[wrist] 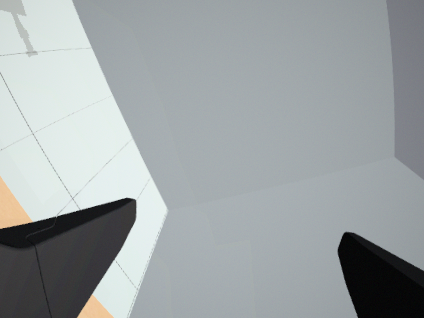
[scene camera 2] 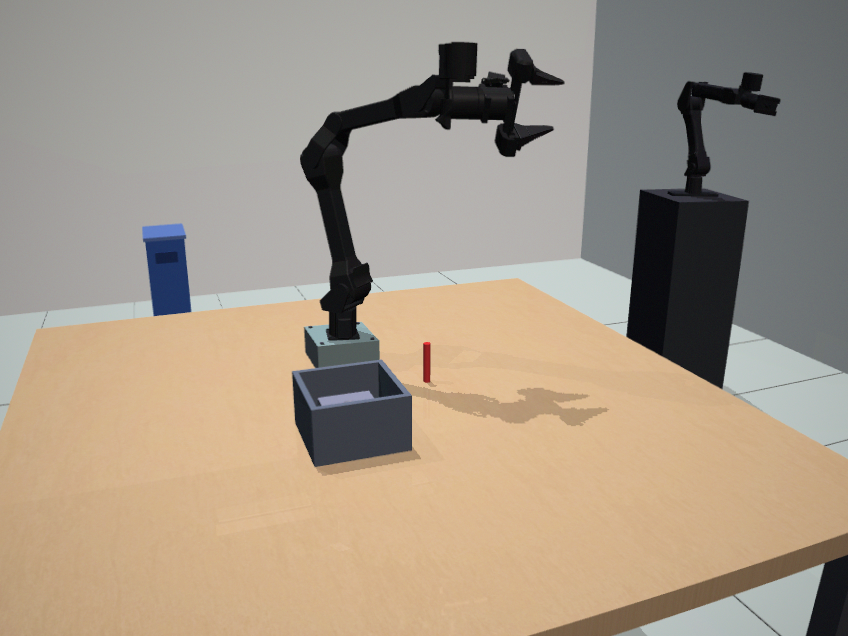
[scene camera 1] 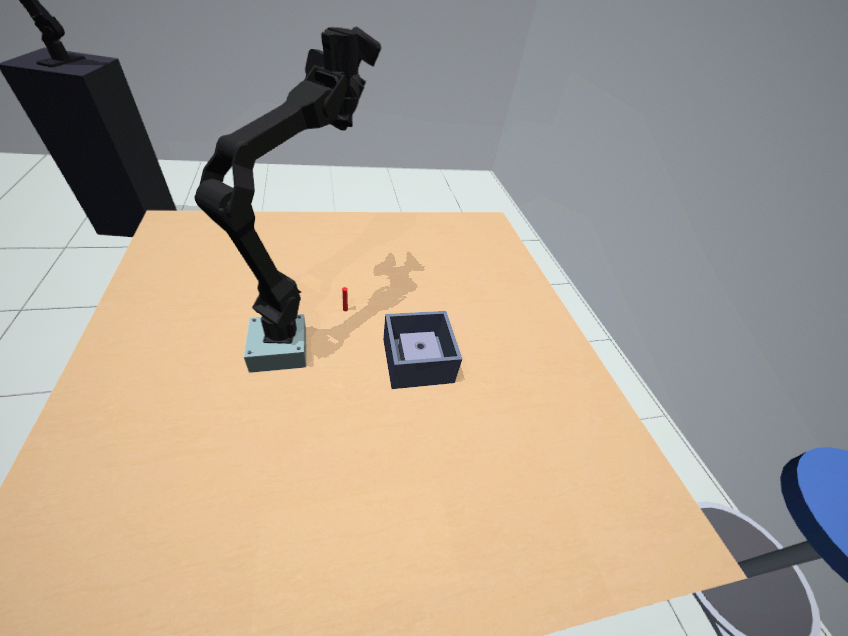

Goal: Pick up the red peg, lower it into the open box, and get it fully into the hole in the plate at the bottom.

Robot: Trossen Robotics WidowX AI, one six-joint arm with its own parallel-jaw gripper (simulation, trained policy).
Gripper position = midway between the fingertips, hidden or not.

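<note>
There is my gripper (scene camera 2: 558,105), (scene camera 1: 353,73), (wrist: 238,226). I also see a dark grey box (scene camera 2: 349,431), though in the wrist view it is out of frame. A plate (scene camera 1: 412,346) is in my sight as well; it too is out of frame in the wrist view.
</note>
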